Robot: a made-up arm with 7 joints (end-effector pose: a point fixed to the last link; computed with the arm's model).
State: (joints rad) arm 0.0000 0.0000 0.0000 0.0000 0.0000 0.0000 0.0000
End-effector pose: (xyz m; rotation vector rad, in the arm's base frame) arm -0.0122 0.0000 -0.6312 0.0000 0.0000 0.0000
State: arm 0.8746 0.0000 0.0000 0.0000 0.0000 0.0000 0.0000
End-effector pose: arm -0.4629 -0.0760 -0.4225 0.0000 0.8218 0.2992
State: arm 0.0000 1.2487 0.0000 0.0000 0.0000 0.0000 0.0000
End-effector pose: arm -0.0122 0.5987 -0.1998 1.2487 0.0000 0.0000
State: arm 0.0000 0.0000 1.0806 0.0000 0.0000 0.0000 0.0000
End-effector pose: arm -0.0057 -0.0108 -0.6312 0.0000 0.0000 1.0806
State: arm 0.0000 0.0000 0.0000 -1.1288 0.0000 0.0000 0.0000
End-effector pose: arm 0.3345 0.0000 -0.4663 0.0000 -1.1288 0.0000
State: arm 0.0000 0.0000 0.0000 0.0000 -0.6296 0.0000 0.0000
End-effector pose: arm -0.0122 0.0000 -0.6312 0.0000 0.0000 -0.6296
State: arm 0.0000 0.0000 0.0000 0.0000 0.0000 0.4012 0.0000
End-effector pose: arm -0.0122 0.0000 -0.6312 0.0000 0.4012 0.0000
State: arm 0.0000 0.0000 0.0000 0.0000 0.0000 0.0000 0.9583
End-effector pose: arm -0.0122 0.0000 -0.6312 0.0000 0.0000 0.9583
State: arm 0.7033 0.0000 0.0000 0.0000 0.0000 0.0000 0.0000
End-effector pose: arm -0.3929 -0.0508 -0.4915 0.0000 0.6609 0.2406
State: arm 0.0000 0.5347 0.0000 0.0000 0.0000 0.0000 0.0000
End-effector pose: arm -0.0122 0.3216 -0.5431 0.5347 0.0000 0.0000
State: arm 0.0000 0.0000 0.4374 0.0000 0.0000 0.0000 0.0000
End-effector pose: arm -0.0111 -0.0052 -0.6312 0.0000 0.0000 0.4374
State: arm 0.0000 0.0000 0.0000 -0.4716 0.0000 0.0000 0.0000
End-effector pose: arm 0.1544 0.0000 -0.6119 0.0000 -0.4716 0.0000
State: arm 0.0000 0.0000 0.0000 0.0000 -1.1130 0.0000 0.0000
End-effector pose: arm -0.0122 0.0000 -0.6312 0.0000 0.0000 -1.1130
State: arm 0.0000 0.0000 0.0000 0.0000 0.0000 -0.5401 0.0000
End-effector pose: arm -0.0122 0.0000 -0.6312 0.0000 -0.5401 0.0000
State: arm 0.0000 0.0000 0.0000 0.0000 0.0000 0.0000 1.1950
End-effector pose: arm -0.0122 0.0000 -0.6312 0.0000 0.0000 1.1950
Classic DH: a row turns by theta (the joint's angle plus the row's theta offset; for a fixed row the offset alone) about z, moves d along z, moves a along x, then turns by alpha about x. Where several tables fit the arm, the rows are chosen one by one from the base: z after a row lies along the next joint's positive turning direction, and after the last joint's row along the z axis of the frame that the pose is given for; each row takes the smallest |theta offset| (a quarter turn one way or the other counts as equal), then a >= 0, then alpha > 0; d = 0 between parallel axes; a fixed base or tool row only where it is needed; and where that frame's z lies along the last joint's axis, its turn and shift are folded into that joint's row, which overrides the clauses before.
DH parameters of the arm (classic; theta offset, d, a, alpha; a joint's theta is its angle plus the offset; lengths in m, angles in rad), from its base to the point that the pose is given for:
base (fixed): 0 0 0 -1.2217
joint 1: 1.5708 0 0 1.5708
joint 2: 1.2217 0 0 -1.5708
joint 3: -1.5708 -0.2749 0.0309 -1.5708
joint 4: 0 0 -0.0431 1.5708
joint 5: 0 -0.3563 0 -1.5708
joint 6: 0 0 0 1.5708
joint 7: 0 0 0 0

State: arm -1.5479 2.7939 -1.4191 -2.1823 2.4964 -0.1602 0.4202
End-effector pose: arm 0.1405 0.2943 0.1596 -0.6258 -1.8796 0.8137
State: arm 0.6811 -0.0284 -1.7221 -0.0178 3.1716 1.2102 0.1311
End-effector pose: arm -0.3705 -0.0570 -0.5087 -0.5577 1.5063 1.8861
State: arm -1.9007 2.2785 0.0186 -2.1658 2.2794 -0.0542 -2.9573
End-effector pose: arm -0.1560 -0.0129 0.3322 -2.1707 0.5304 0.0549
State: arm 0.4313 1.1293 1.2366 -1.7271 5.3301 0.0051 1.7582
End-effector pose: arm 0.1464 0.4147 0.1643 1.0102 -2.1479 0.0546
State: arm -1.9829 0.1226 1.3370 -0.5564 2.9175 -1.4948 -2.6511
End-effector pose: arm 0.5555 -0.0630 0.2846 -0.9749 -0.4754 0.3412
